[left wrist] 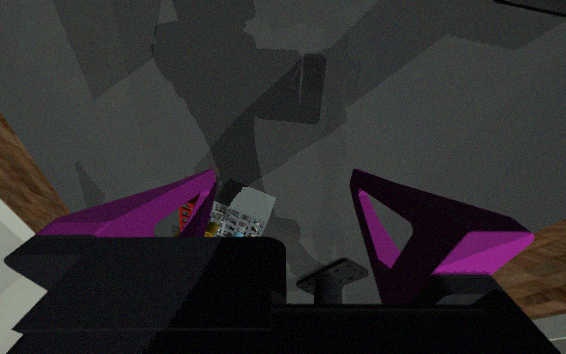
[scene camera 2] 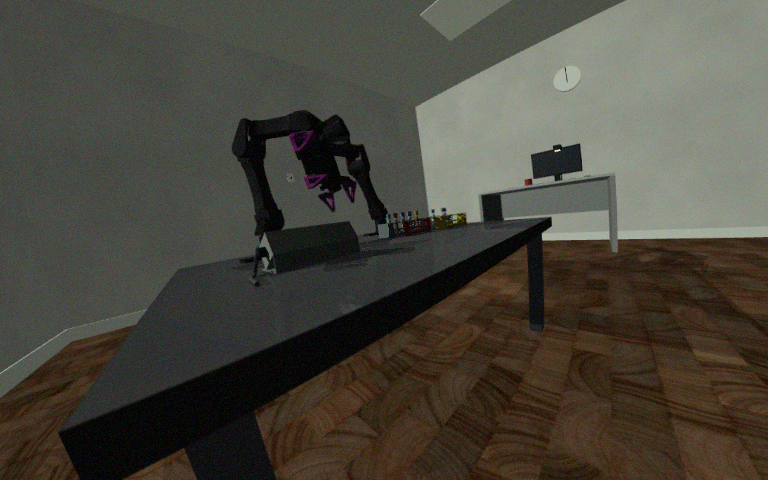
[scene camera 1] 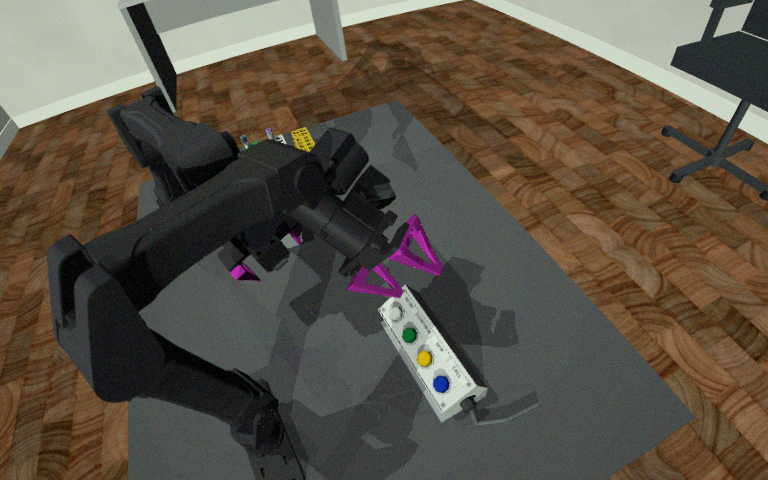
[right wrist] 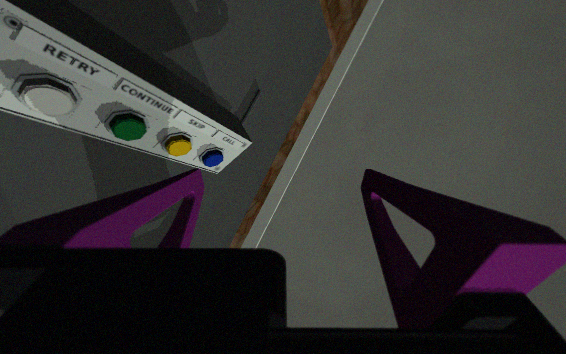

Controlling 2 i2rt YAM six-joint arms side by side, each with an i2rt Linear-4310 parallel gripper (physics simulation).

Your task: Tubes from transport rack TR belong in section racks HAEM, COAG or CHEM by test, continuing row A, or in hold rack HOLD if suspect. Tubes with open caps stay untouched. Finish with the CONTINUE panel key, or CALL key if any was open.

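Seen in the pictures: left gripper, fingertip midpoint: point(left wrist: 283, 176) point(scene camera 2: 342, 207); right gripper, fingertip midpoint: point(scene camera 2: 304, 171) point(scene camera 1: 420, 284) point(right wrist: 282, 177); left arm's base, link origin: point(left wrist: 328, 277); right arm's base, link origin: point(scene camera 1: 265, 437).
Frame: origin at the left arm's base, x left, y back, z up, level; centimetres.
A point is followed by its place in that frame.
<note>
The white key panel point(scene camera 1: 434, 341) @[x -49.5, y -52.2, z 7.7 cm] point(scene camera 2: 311, 246) @[x -49.7, y -56.2, z 3.9 cm] point(right wrist: 90, 95) @[x -43.4, y -48.8, z 6.8 cm] has white, green, yellow and blue buttons; RETRY, CONTINUE, SKIP and CALL are readable in the right wrist view. My right gripper point(scene camera 1: 420, 284) @[x -47.6, y -50.7, z 21.8 cm] point(scene camera 2: 308, 161) @[x -47.6, y -50.7, z 21.8 cm] point(right wrist: 282, 177) @[x -47.6, y -50.7, z 21.8 cm] is open and empty, raised near the panel's white-button end. My left gripper point(scene camera 1: 277, 257) @[x -30.8, y -28.2, z 13.9 cm] point(scene camera 2: 342, 204) @[x -30.8, y -28.2, z 13.9 cm] point(left wrist: 283, 176) @[x -30.8, y -28.2, z 13.9 cm] is open and empty above the table. A yellow rack point(scene camera 1: 303, 139) @[x 22.7, y -32.3, z 5.6 cm] point(scene camera 2: 450, 220) @[x 20.8, y -30.8, z 3.0 cm], a red rack point(scene camera 2: 417, 226) @[x -2.9, y -34.9, z 3.0 cm] point(left wrist: 185, 215) @[x -5.1, y -35.9, z 5.5 cm] and a pale rack point(scene camera 2: 384, 230) @[x -14.2, y -27.6, z 3.0 cm] point(left wrist: 252, 200) @[x -14.3, y -27.4, z 2.7 cm] stand farther along, with several capped tubes. Arms hide most racks in scene camera 1; cap states and labels are unclear.
The right arm's forearm point(scene camera 1: 209, 212) @[x -50.8, y -30.8, z 43.8 cm] stretches across scene camera 1, in front of the left arm point(scene camera 1: 175, 135) @[x -30.7, y -22.3, z 42.0 cm]. A cable point(scene camera 1: 504, 419) @[x -62.4, y -60.5, z 0.7 cm] runs from the panel's blue-button end. A desk point(scene camera 2: 612, 215) stands beyond the table point(scene camera 2: 317, 305) @[x -55.4, y -83.2, z 0.0 cm]. An office chair point(scene camera 1: 722, 67) stands at upper right.
</note>
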